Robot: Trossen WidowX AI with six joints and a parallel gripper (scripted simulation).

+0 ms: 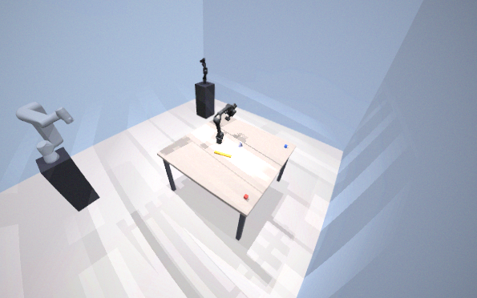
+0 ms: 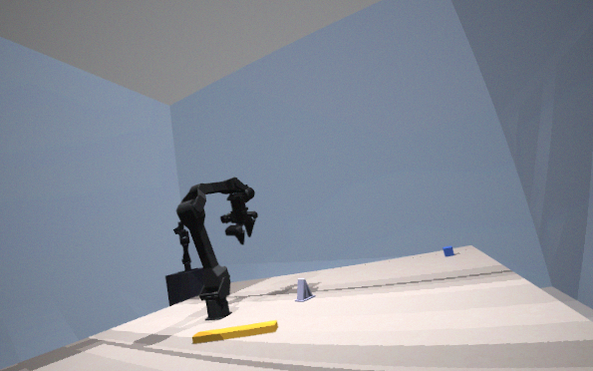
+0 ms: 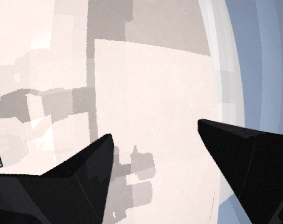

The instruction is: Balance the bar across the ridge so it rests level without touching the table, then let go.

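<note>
Now: the yellow bar 22 cm ahead of my gripper tip, 43 cm to the right of it and 22 cm below it. Round my gripper tip: small red cube 77 cm ahead, 78 cm to the right, 21 cm below; small blue cube 77 cm ahead, 22 cm to the left, 21 cm below.
</note>
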